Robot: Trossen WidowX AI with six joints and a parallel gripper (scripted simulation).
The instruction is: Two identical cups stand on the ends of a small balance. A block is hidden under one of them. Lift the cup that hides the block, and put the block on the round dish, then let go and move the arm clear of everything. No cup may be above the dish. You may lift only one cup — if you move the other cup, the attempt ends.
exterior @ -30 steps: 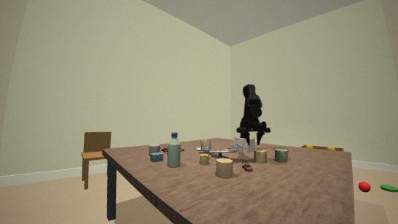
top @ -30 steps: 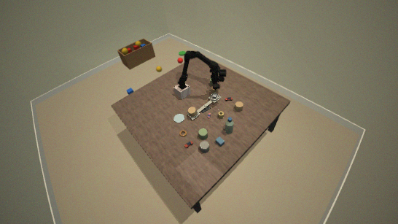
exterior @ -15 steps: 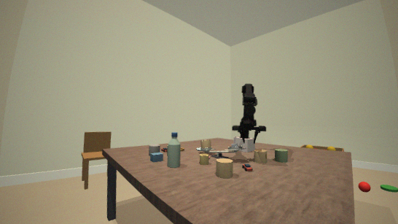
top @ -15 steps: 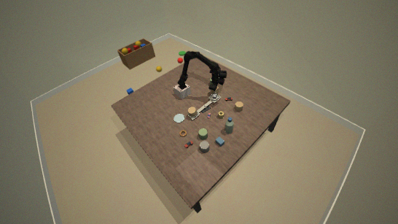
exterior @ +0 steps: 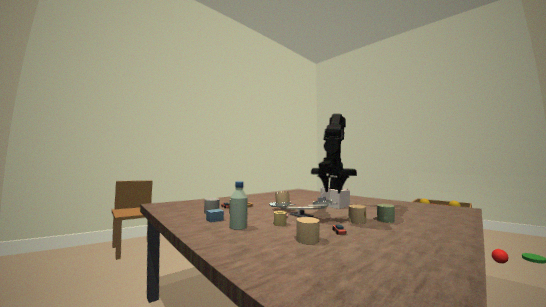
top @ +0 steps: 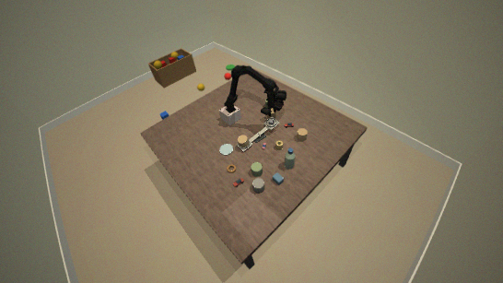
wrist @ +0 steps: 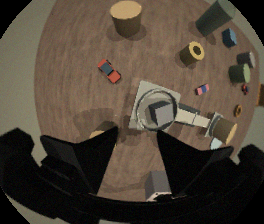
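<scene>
The grey-blue block is 30 mm ahead of my gripper tip, 40 mm to the right of it and 30 mm below it. Also, from my gripper tip: small balance 30 mm ahead, 160 mm to the right, 100 mm below; tan cup 80 mm behind, 80 mm to the left, 80 mm below; yellow ring 190 mm ahead, 110 mm to the right, 100 mm below.
</scene>
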